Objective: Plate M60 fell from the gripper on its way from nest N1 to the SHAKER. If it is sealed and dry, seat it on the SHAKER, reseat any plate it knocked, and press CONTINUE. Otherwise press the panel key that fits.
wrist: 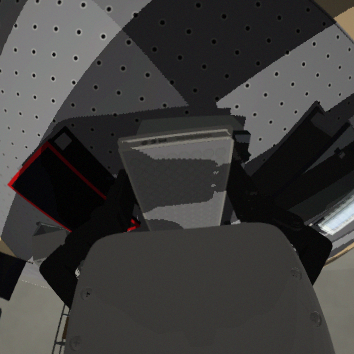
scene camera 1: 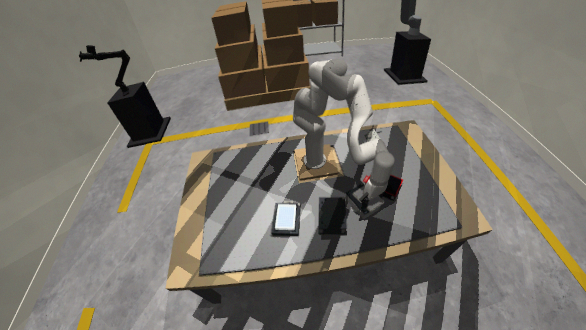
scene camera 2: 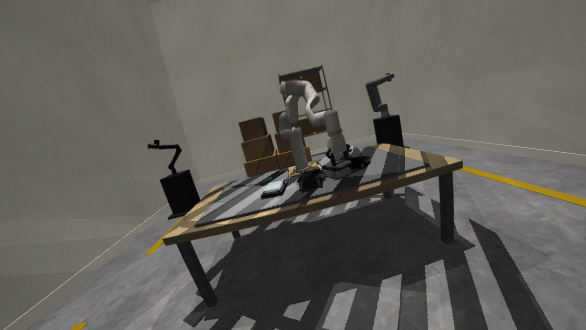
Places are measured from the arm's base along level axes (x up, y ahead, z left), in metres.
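Where they show: gripper, fingertip midpoint: [wrist: 179,178] [scene camera 1: 371,200] [scene camera 2: 340,163]; arm's base, origin of the base link: [scene camera 1: 314,160] [scene camera 2: 302,168].
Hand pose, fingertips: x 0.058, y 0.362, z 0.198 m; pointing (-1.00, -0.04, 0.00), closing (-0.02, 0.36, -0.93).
Note:
Things, the pixels of their top centre, and the offset from my fingertips.
- plate M60, middle of its top: [wrist: 182,203] [scene camera 1: 368,196] [scene camera 2: 337,161] dz -0.009, dx +0.009, dy -0.021 m
- panel, middle of its top: [wrist: 349,214] [scene camera 1: 285,215] [scene camera 2: 273,185] dz -0.399, dx -0.033, dy -0.019 m
- black block, middle of its top: [wrist: 321,200] [scene camera 1: 332,211] [scene camera 2: 308,172] dz -0.190, dx -0.003, dy +0.014 m
- red-edged black holder, middle of its top: [wrist: 69,209] [scene camera 1: 384,180] [scene camera 2: 353,158] dz +0.116, dx -0.024, dy -0.115 m
- small grey box, middle of its top: [wrist: 56,280] [scene camera 1: 379,141] [scene camera 2: 349,146] dz +0.176, dx +0.014, dy -0.363 m
My gripper [scene camera 1: 367,200] [scene camera 2: 339,161] [wrist: 179,178] is shut on plate M60 [wrist: 175,175], a pale flat plate with fingers at its two sides. It is low over a dark grey base, whose edge shows past the plate in the wrist view; I cannot tell whether the plate touches it. The marks on the plate's end face are too dark to read. Shadow covers part of its top, and a few small light specks show near its right edge; I cannot tell if they are wet. The panel [scene camera 1: 286,217] [scene camera 2: 274,187] [wrist: 341,215] has a lit screen, its text unreadable.
A black block [scene camera 1: 332,216] [scene camera 2: 311,181] stands between panel and gripper. A red-edged black holder [scene camera 1: 395,186] [scene camera 2: 361,161] [wrist: 55,185] is close on the gripper's other side. A small grey box [wrist: 49,243] stands beyond the holder. The arm's base plate [scene camera 1: 318,172] is behind.

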